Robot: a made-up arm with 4 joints. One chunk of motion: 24 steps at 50 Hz.
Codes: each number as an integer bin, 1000 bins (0 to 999) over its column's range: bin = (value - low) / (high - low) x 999, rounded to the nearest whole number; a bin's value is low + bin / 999 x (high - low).
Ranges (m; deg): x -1..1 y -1..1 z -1..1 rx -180..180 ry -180..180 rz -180..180
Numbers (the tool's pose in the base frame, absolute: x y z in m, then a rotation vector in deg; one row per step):
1: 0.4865 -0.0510 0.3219 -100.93 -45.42 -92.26
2: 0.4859 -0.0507 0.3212 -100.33 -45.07 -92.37
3: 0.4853 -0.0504 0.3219 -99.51 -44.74 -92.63
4: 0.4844 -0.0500 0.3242 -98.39 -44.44 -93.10
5: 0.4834 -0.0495 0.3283 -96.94 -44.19 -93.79
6: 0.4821 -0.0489 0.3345 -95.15 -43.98 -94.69
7: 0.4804 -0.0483 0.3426 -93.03 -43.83 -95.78
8: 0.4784 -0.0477 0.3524 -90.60 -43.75 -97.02
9: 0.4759 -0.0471 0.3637 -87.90 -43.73 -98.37
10: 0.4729 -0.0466 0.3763 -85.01 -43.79 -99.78
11: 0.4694 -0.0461 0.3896 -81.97 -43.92 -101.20
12: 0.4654 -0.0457 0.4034 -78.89 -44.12 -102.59
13: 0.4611 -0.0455 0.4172 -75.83 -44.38 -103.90
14: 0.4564 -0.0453 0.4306 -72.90 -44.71 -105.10
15: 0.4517 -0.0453 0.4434 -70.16 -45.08 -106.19
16: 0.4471 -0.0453 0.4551 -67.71 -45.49 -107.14
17: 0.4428 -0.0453 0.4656 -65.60 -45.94 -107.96
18: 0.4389 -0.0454 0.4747 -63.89 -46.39 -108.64
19: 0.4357 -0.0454 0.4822 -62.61 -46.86 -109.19
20: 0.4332 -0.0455 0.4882 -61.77 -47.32 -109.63
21: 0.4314 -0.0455 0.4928 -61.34 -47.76 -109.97
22: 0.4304 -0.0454 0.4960 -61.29 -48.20 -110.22
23: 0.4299 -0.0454 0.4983 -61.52 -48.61 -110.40
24: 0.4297 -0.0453 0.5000 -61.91 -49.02 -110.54
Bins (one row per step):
1: 743 474 660 219 373 243
2: 742 474 660 221 374 243
3: 742 474 660 223 375 242
4: 741 475 661 226 376 241
5: 741 475 663 230 377 239
6: 740 475 667 235 377 237
7: 739 475 671 241 378 234
8: 738 476 676 248 378 230
9: 737 476 681 256 378 227
10: 736 476 687 264 378 223
11: 734 476 694 272 378 219
12: 732 477 701 281 377 215
13: 730 477 708 289 376 211
14: 727 477 715 297 375 208
15: 725 477 721 305 374 205
16: 723 477 727 312 373 202
17: 721 477 732 317 372 200
18: 719 477 737 322 371 198
19: 717 477 740 326 369 196
20: 716 477 743 328 368 195
21: 715 477 746 329 367 194
22: 714 477 747 329 366 194
23: 714 477 748 329 365 193
24: 714 477 749 328 363 193

